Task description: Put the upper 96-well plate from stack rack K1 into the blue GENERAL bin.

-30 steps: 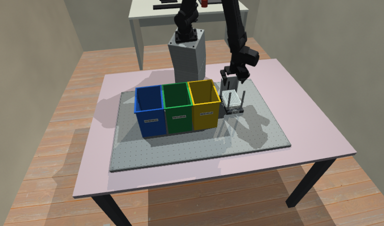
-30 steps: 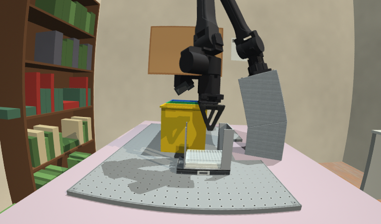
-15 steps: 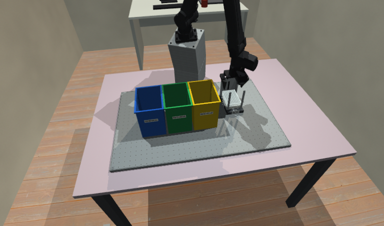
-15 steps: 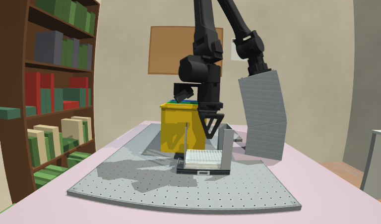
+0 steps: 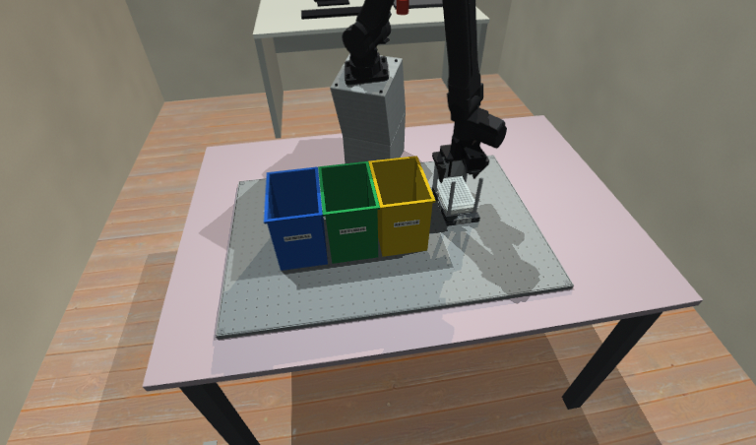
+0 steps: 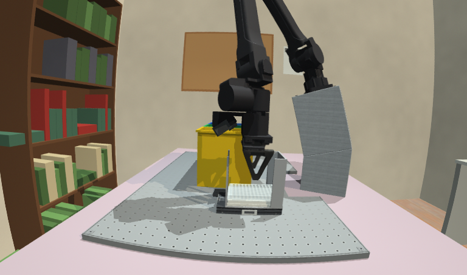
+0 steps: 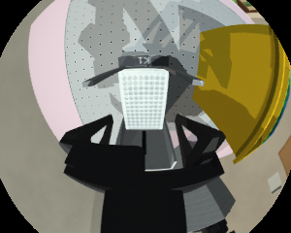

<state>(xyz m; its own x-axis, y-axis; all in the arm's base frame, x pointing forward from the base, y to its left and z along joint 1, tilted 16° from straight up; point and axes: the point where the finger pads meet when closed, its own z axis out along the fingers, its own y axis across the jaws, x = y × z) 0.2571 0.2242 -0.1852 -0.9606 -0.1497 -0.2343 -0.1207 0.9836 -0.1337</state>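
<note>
Now: the yellow bin 100 mm ahead of my hand, 170 mm to the right of it and 10 mm below it. Also, from my hand: blue bin labelled GENERAL (130 mm ahead, 430 mm to the right, 10 mm below); then green bin (120 mm ahead, 300 mm to the right, 10 mm below).
</note>
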